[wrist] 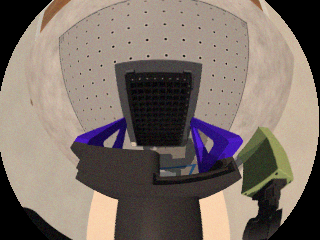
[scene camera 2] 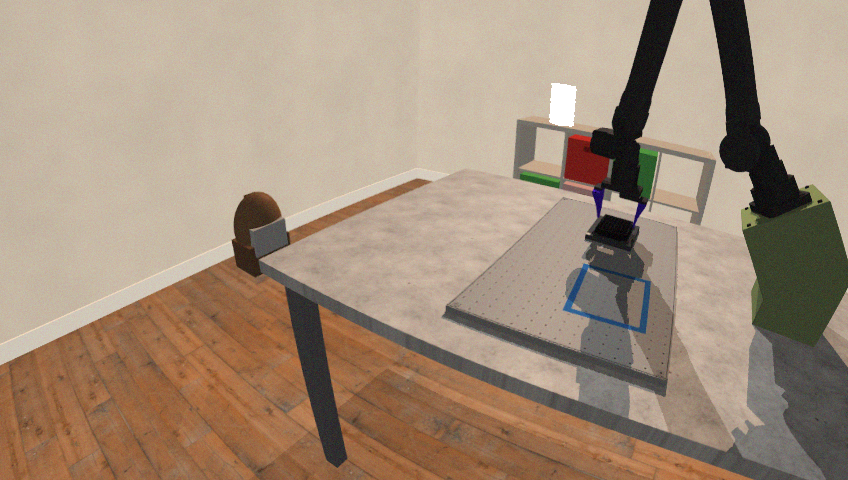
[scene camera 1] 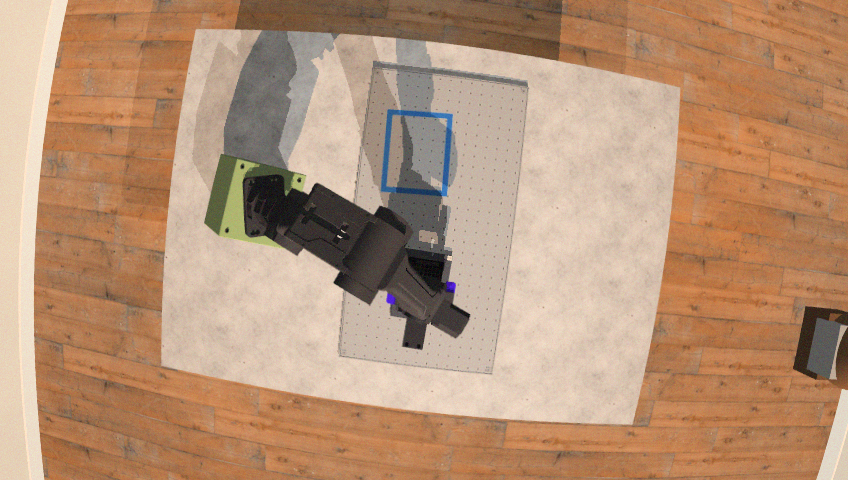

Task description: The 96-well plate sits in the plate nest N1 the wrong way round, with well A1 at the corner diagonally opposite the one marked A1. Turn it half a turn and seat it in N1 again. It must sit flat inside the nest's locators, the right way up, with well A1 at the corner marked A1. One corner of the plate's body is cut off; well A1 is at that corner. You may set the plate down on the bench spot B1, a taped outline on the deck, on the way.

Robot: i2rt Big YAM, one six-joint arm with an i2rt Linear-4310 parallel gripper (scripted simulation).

Labels:
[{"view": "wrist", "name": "my gripper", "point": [158, 121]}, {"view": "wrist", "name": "black 96-well plate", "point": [165, 127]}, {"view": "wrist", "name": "grey plate nest N1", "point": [155, 65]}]

